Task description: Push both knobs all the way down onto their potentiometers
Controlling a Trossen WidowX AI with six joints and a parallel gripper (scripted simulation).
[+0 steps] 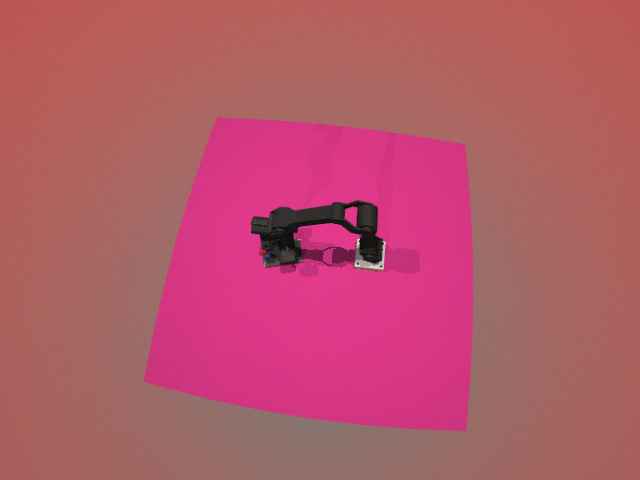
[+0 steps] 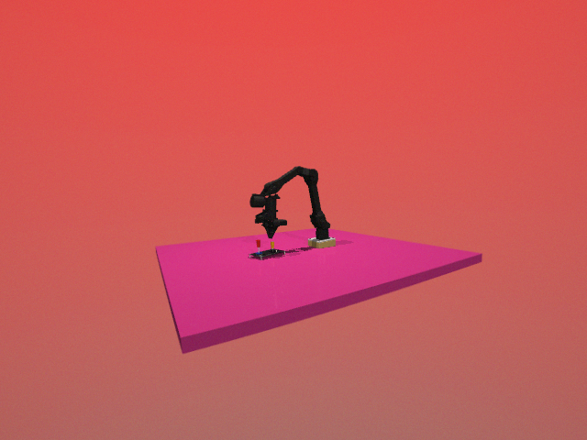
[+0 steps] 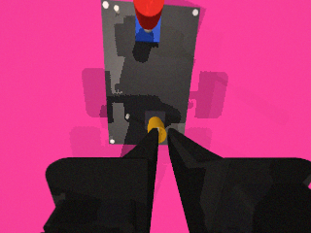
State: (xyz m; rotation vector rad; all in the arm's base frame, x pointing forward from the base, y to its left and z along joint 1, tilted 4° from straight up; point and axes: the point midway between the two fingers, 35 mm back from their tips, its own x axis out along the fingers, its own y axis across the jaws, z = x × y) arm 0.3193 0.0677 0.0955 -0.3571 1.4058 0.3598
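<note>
The orange knob is 10 mm behind my gripper tip and 30 mm below it. From my gripper tip the other things lie so: red knob: 70 mm ahead, 50 mm to the left, 10 mm below.
</note>
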